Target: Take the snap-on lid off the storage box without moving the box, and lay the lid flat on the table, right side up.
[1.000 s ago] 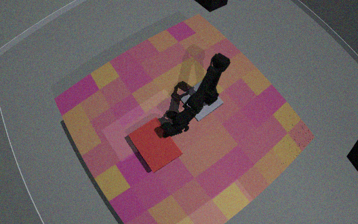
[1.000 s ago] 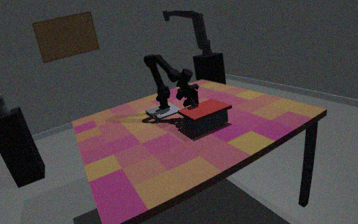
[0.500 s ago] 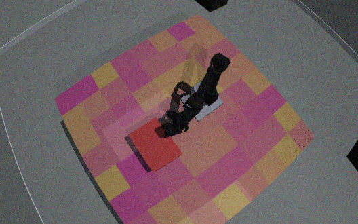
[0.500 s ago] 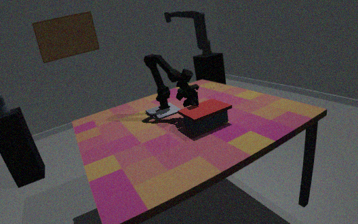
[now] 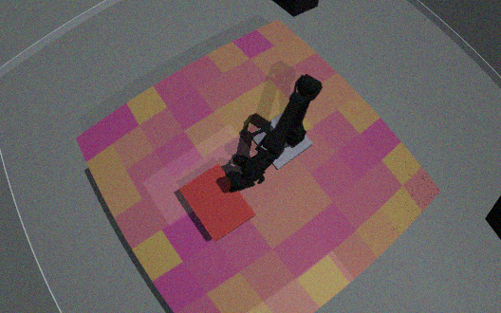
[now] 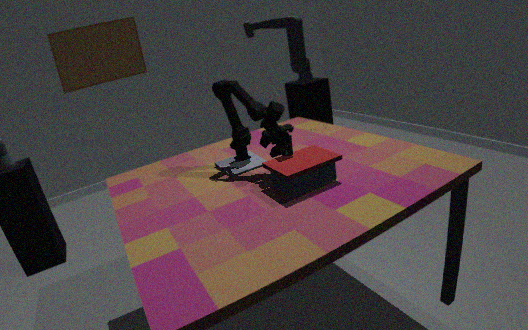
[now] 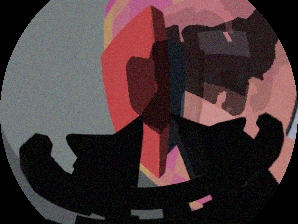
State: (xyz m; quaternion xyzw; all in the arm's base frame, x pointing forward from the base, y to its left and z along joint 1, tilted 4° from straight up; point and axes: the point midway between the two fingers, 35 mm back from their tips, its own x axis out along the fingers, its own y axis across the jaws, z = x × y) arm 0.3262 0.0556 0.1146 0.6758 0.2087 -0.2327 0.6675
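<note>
Right now the red lid is 80 mm ahead of my gripper tip and 10 mm above it. From my gripper tip the other things lie so: dark blue storage box: 80 mm ahead, 40 mm below.
</note>
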